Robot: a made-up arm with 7 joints.
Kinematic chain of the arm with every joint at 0, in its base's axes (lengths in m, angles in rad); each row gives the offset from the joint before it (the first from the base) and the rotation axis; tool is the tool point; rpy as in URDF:
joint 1: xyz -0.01 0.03 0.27 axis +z
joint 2: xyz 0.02 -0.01 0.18 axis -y
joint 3: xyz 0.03 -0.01 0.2 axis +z
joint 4: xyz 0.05 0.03 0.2 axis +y
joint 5: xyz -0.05 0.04 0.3 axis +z
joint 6: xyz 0 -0.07 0.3 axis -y
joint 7: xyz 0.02 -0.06 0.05 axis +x
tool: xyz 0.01 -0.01 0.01 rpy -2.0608 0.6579 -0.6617
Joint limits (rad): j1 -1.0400..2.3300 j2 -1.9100..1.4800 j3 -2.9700..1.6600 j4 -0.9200..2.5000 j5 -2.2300..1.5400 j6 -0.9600..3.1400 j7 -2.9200..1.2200
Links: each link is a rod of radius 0.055 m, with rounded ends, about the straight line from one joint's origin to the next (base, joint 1, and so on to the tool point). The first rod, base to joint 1, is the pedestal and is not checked.
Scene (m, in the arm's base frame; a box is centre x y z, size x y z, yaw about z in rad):
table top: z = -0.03
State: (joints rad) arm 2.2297 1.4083 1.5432 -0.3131 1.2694 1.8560 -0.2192
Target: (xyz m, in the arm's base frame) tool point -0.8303 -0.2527 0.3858
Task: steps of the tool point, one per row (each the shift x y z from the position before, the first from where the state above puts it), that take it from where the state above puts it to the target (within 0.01 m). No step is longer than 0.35 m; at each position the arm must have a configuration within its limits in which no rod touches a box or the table.
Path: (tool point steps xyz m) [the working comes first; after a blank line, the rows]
Joints at the target: 1.2193 1.4800 1.6600 1.1992 1.5400 0.1963 -0.1955
Straight joint move there: clear.

1: -0.2500 -0.2081 -0.0146
2: -0.3175 -0.1023 -0.0327
3: -0.3346 0.0261 -0.0489
4: -0.2947 0.1518 -0.0605
5: -0.2049 0.2484 -0.0664
6: -0.0844 0.2963 -0.0656

